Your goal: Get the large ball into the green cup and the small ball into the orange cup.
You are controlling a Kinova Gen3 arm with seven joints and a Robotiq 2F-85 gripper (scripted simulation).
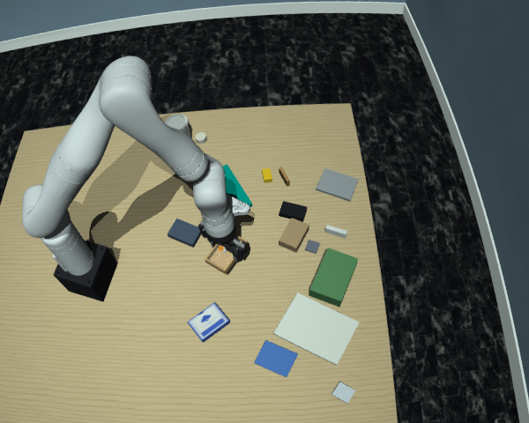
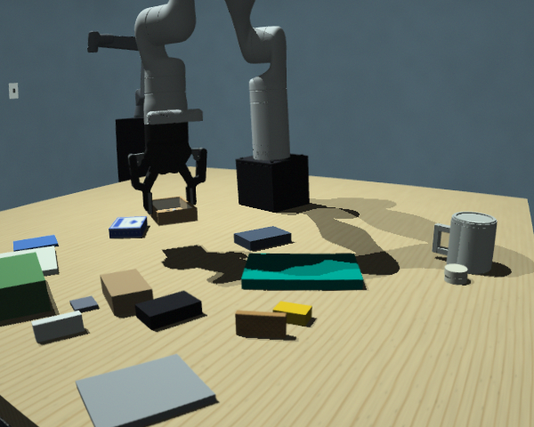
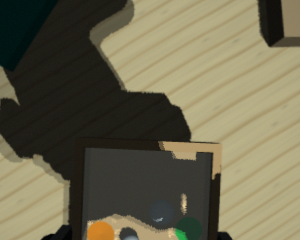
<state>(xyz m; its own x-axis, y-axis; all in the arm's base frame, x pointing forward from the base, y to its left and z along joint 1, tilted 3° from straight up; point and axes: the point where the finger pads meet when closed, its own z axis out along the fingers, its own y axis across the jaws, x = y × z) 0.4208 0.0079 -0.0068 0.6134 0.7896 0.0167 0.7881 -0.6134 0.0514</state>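
Right now my hand is 20 mm above the covered wooden puzzle. Also, from my hand: tan block (190 mm ahead, 80 mm below, 70 mm to the left); teal slab (240 mm to the left, 80 mm below, 10 mm behind); dark blue block (130 mm behind, 110 mm to the left, 80 mm below).
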